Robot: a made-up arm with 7 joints.
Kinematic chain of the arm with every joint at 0, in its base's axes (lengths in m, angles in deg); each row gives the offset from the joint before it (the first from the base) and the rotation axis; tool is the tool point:
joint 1: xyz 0 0 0.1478 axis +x
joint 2: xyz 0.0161 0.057 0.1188 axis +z
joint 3: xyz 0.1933 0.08 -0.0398 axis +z
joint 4: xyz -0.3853 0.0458 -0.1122 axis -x
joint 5: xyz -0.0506 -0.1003 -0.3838 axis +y
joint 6: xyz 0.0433 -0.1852 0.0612 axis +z
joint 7: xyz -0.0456 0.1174 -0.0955 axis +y
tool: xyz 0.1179 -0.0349 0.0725
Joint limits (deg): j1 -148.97..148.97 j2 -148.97..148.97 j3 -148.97..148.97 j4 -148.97..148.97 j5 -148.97..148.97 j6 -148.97..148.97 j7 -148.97..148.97
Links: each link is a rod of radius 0.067 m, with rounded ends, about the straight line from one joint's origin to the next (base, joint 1, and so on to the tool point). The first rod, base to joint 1, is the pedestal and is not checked.
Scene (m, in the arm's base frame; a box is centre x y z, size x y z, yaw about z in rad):
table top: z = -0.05
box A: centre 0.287 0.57 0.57 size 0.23 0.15 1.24 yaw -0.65
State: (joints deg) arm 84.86 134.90 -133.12 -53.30 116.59 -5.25 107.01
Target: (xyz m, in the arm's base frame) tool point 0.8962 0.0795 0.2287
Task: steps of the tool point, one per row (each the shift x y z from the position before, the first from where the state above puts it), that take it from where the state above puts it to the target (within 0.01 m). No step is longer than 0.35 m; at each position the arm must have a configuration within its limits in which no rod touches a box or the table.
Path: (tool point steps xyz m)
1: 0.1191 0.0169 0.3062
2: 0.2336 -0.0156 0.2478
3: 0.3136 -0.0450 0.1413
4: 0.3400 -0.0651 0.0078
5: 0.3077 -0.0720 -0.1234
6: 0.1777 -0.0211 -0.1687
7: 0.1220 -0.0356 -0.1997
8: 0.0628 -0.0498 -0.2104
9: 0.0070 -0.0615 -0.2023

